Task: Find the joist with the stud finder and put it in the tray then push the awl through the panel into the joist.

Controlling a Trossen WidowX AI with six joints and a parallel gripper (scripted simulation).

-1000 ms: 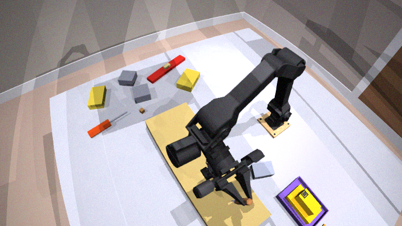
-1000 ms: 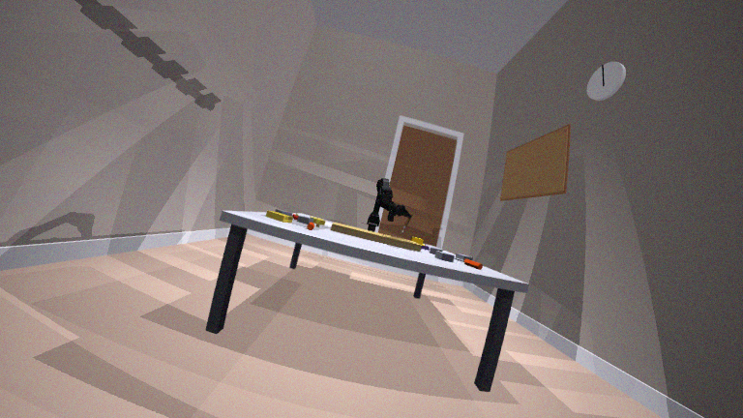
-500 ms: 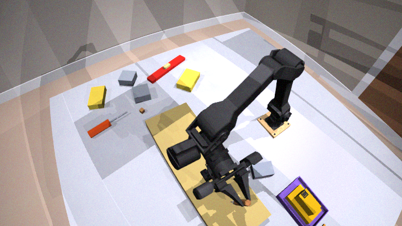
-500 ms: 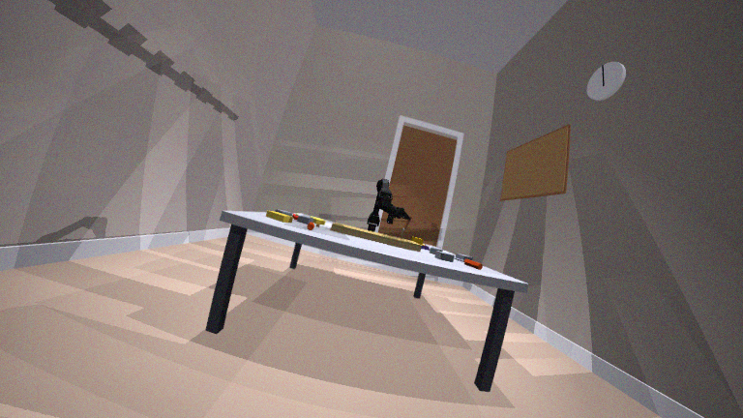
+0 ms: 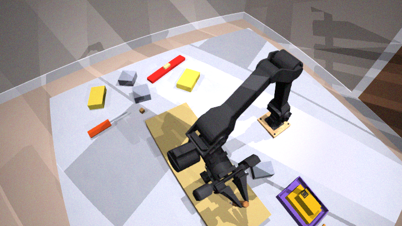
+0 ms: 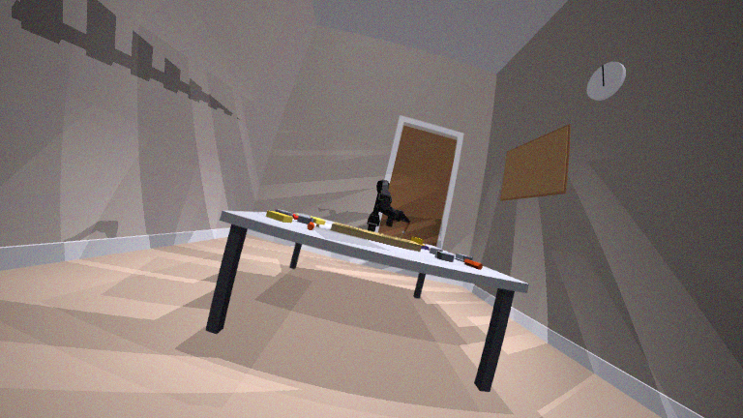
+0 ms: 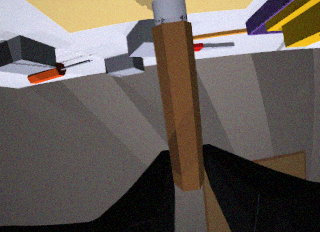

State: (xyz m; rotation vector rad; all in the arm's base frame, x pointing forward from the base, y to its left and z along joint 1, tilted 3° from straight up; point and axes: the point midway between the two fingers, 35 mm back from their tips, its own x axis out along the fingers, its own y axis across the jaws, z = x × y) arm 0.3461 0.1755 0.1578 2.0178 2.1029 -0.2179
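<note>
The awl lies 60 mm below my gripper tip and 20 mm to the right of it. From my gripper tip the other things lie so: purple tray: 220 mm behind, 140 mm below, 120 mm to the left; yellow stud finder: 220 mm behind, 110 mm below, 100 mm to the left; grey block: 170 mm behind, 140 mm below, 70 mm to the right.
</note>
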